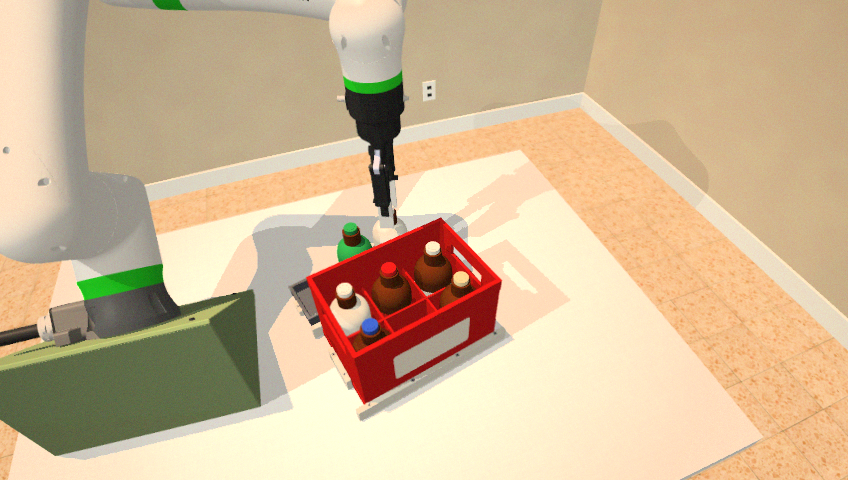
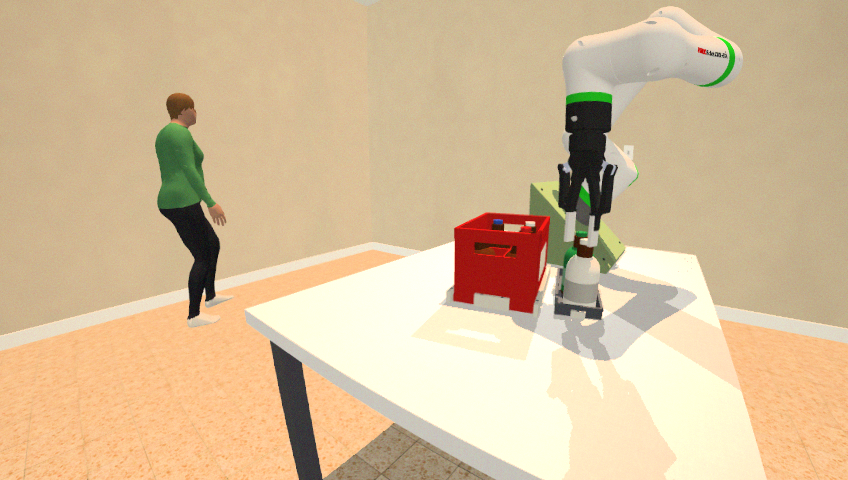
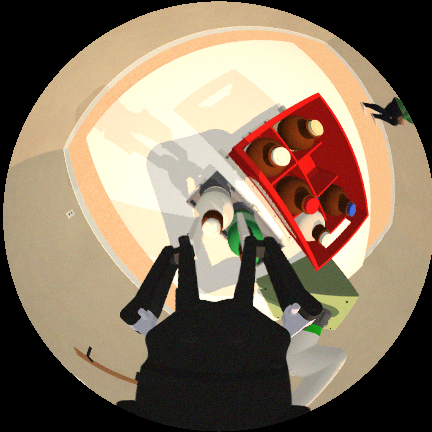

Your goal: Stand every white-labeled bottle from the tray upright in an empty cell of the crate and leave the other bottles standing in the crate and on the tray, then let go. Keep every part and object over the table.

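Frame: origin at the arm's base, x left, y up, z ahead, level; centimetres.
Seen in the pictures: gripper, fingertip midpoint: [image 1: 389, 216] [image 2: 580, 243] [image 3: 219, 222]; arm's base, link origin: [image 1: 134, 326].
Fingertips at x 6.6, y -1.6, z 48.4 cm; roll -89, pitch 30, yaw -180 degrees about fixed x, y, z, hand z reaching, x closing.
Note:
Offsets run from my fingertips to a thing's top centre. "spot": to the spot under its first point. Level surfaces: height alone.
My gripper [image 1: 389, 217] [image 2: 581, 230] [image 3: 219, 222] is open and points down. Its fingertips stand on either side of the white cap and neck of a white bottle @[dx +1.2, dy +1.1, dz +0.3 cm] [image 1: 400, 232] [image 2: 581, 271] [image 3: 214, 202], which stands upright on the dark tray [image 1: 304, 300] [image 2: 562, 311]. A green bottle [image 1: 353, 249] [image 2: 567, 272] [image 3: 239, 237] stands beside it on the tray. The red crate @[dx -11.9, dy +2.6, dz -5.6 cm] [image 1: 484, 310] [image 2: 493, 276] [image 3: 342, 135] holds a white bottle @[dx -14.6, dy +1.4, dz -14.4 cm] [image 1: 349, 312] [image 3: 308, 223] and brown bottles with red, white, tan and blue caps. The middle cell of its label-side row @[spot: dx -18.3, dy -8.2, dz -4.2 cm] [image 1: 410, 315] looks empty.
Pale rails @[dx -28.5, dy -11.9, dz -8.7 cm] [image 1: 413, 380] line the crate's base. The green robot base [image 1: 148, 368] [image 2: 544, 223] [image 3: 327, 287] stands on the white table @[dy -14.9 cm] [image 1: 565, 380] [image 2: 416, 356]. A person [image 2: 178, 166] [image 3: 392, 112] in a green top stands on the floor beyond the table.

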